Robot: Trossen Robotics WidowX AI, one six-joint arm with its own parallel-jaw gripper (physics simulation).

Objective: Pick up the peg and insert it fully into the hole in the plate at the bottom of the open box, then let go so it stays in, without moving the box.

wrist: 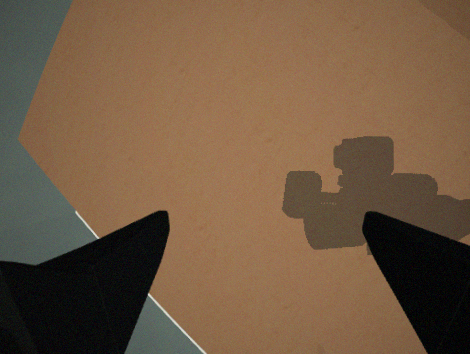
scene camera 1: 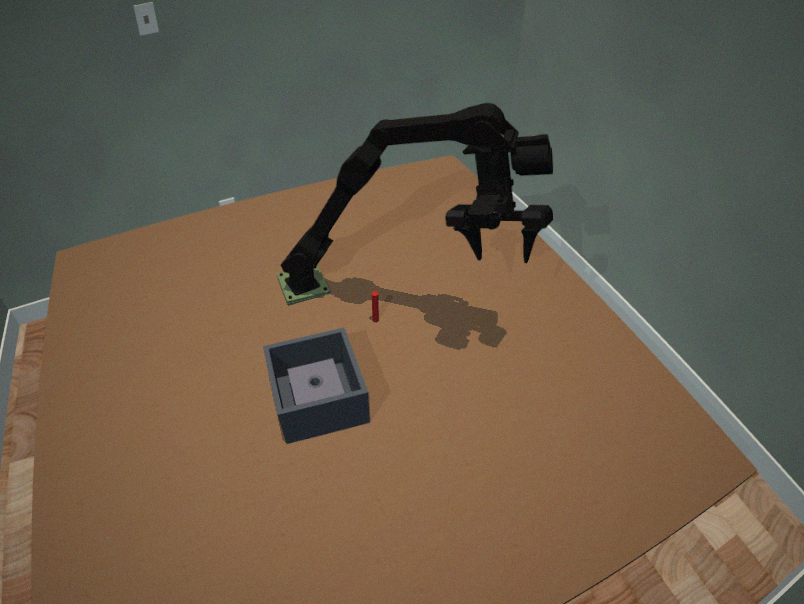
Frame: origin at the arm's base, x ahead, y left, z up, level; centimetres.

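Seen in the pictures: gripper, between the fingertips: [wrist: 266, 220] [scene camera 1: 502, 261]; arm's base, origin of its link: [scene camera 1: 302, 283].
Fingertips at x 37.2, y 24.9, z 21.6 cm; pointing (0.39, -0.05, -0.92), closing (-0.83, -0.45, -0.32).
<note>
Offsets run from my fingertips to a thing's middle. "pt": to the spot under its first point. Level surfaces: height alone.
A thin red peg {dz -18.8, dx -18.7, dy -16.0 cm} [scene camera 1: 375, 307] stands upright on the brown table {dz -22.8 cm} [scene camera 1: 487, 455] [wrist: 200, 100] in the scene view, behind and to the right of the box. The open dark grey-blue box {dz -17.9, dx -6.6, dy -36.6 cm} [scene camera 1: 328, 416] stands on the table. At its bottom lies a pale square plate {dz -19.3, dx -6.6, dy -36.6 cm} [scene camera 1: 328, 391] with a round hole {pt dz -18.1, dx -7.4, dy -36.3 cm} [scene camera 1: 315, 381] near its middle. My gripper [scene camera 1: 503, 261] [wrist: 266, 220] is wide open and empty, its fingers pointing down, high above the table and well to the right of the peg. The peg, the box and the plate do not show in the wrist view.
The arm's base stands on a green mounting plate [scene camera 1: 288, 295] at the back left of the peg. The arm's shadow falls on the table to the right of the peg. The table's edge and the green-grey wall [scene camera 1: 324, 58] [wrist: 25, 45] lie behind.
</note>
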